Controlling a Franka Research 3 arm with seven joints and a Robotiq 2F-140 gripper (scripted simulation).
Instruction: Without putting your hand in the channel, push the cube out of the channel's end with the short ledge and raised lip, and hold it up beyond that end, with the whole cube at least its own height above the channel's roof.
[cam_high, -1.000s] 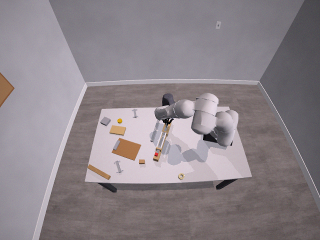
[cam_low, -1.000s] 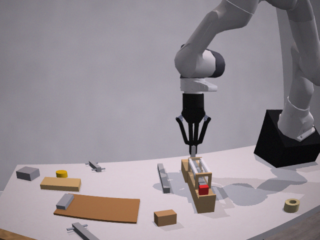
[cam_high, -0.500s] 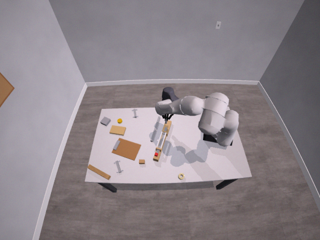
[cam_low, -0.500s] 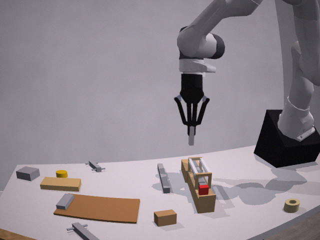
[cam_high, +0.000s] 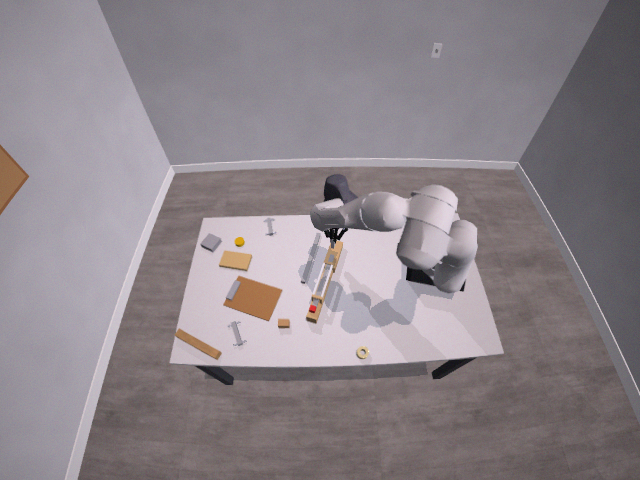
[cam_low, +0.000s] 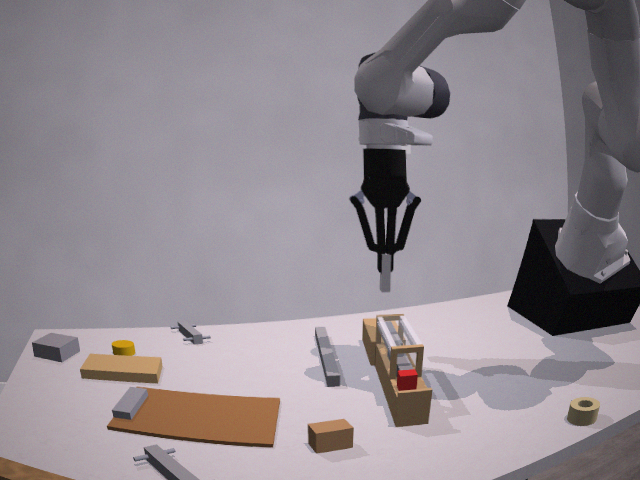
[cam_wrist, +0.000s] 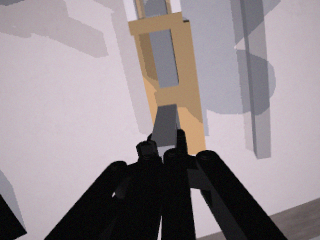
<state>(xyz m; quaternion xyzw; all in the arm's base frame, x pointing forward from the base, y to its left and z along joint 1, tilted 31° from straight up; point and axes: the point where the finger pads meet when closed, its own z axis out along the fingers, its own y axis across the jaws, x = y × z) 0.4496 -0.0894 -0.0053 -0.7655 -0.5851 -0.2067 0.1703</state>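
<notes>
Right now my hand is 29 cm to the right of the red cube, 9 cm above it and 8 cm short of it. Round my hand: tan wooden block 35 cm to the left, 20 cm ahead, 14 cm below; long grey bar 14 cm below, 11 cm ahead; tan wooden channel 16 cm to the left, 10 cm below, 4 cm ahead.
</notes>
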